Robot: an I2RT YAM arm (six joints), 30 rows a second.
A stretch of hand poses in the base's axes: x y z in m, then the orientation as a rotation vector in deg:
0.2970, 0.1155, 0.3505, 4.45, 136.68, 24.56
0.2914, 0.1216, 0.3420, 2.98, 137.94, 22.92
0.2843, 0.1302, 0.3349, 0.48, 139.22, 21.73
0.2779, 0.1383, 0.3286, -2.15, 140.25, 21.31
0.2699, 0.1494, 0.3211, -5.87, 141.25, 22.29
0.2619, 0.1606, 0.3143, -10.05, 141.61, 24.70
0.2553, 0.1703, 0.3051, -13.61, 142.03, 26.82
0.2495, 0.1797, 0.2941, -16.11, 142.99, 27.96
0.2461, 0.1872, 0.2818, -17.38, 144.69, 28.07
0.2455, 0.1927, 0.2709, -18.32, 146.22, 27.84
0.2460, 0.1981, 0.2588, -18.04, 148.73, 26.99
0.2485, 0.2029, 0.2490, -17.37, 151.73, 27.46
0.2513, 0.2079, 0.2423, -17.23, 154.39, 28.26
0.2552, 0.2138, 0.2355, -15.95, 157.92, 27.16
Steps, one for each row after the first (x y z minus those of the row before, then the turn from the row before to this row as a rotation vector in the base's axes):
-0.0056, 0.0061, -0.0085, -1.70, 0.85, 0.75
-0.0071, 0.0086, -0.0071, -1.64, 0.82, 1.61
-0.0064, 0.0081, -0.0063, -1.08, 0.69, 1.88
-0.0080, 0.0111, -0.0075, -0.35, 0.78, 3.01
-0.0080, 0.0112, -0.0068, 0.64, 0.43, 3.64
-0.0066, 0.0097, -0.0092, 0.56, 0.58, 3.12
-0.0058, 0.0094, -0.0110, 0.01, 1.03, 2.14
-0.0034, 0.0075, -0.0123, -0.58, 1.60, 1.05
-0.0006, 0.0055, -0.0109, -0.70, 1.38, 0.71
0.0005, 0.0054, -0.0121, -1.08, 2.23, -0.23
0.0025, 0.0048, -0.0098, -0.22, 3.02, -0.20
0.0028, 0.0050, -0.0067, -0.02, 2.75, 0.23
0.0039, 0.0059, -0.0068, -1.30, 3.20, -0.79

